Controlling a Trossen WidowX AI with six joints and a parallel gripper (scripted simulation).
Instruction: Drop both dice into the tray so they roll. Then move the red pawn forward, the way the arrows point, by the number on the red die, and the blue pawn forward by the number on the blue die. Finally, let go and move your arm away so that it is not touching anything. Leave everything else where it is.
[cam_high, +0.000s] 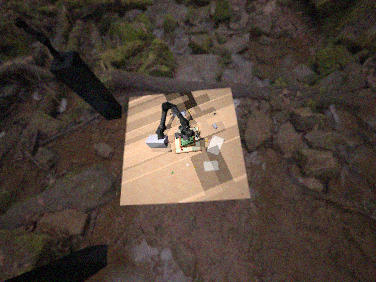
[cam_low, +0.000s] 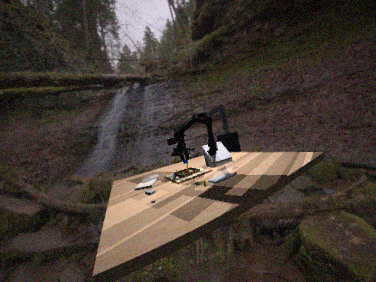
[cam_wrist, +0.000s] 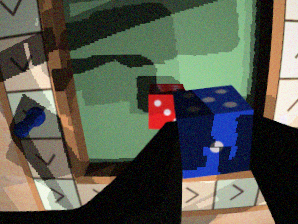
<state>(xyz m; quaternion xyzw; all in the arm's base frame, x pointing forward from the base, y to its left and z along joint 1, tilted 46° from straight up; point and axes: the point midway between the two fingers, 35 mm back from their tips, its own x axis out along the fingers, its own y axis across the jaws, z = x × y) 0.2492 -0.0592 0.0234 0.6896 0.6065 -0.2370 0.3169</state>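
The blue pawn lies 120 mm ahead of my gripper tip, 20 mm to the left of it and 70 mm below it.
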